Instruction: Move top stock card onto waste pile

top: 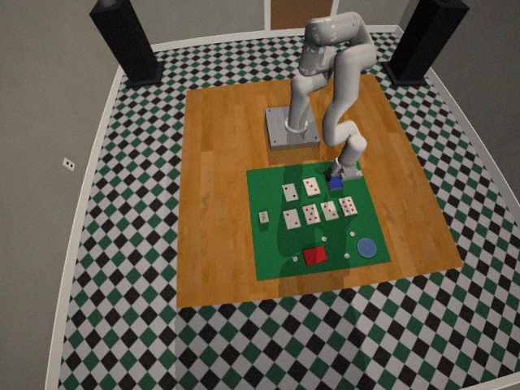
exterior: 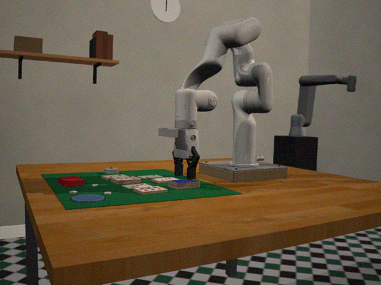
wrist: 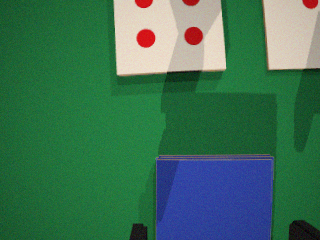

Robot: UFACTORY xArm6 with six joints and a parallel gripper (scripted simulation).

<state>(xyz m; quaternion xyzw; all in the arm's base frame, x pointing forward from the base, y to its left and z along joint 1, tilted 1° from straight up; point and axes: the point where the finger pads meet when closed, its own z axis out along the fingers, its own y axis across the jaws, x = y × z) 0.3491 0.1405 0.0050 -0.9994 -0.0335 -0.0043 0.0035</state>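
Right now the black-pip card is 30 mm ahead of my hand, 230 mm to the right of it and 40 mm below it. The rest, counted from my hand: grey block 150 mm ahead, 370 mm to the right, 30 mm below; red block 350 mm ahead, 170 mm to the right, 40 mm below.
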